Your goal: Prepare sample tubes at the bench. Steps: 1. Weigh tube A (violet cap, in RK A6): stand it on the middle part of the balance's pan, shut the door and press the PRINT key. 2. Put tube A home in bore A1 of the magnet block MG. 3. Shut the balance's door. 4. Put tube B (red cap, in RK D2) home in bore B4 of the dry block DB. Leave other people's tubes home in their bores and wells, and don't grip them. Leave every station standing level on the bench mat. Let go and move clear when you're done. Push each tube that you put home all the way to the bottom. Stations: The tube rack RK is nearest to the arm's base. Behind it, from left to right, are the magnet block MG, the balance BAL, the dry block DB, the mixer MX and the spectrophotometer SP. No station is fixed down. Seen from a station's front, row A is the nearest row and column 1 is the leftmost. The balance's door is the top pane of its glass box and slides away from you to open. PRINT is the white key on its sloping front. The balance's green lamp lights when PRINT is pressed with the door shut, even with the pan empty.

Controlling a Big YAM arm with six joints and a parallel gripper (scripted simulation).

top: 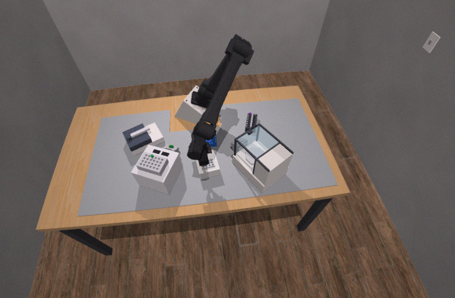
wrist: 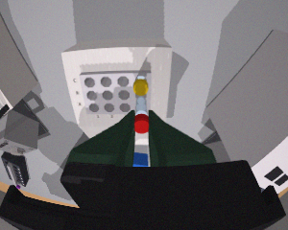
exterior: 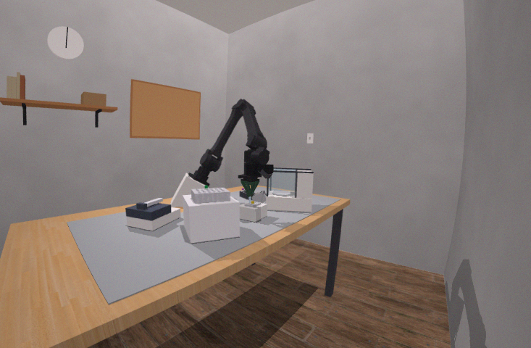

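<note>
My gripper is now 1 cm short of the yellow-capped tube, 1 cm to the right of it and 5 cm above it. From my hand the other things lie so: balance door: 8 cm behind, 26 cm to the left, 10 cm above; dry block: 3 cm behind, 2 cm to the left, 8 cm below; tube rack: 21 cm behind, 1 cm to the right, 10 cm below.
</note>
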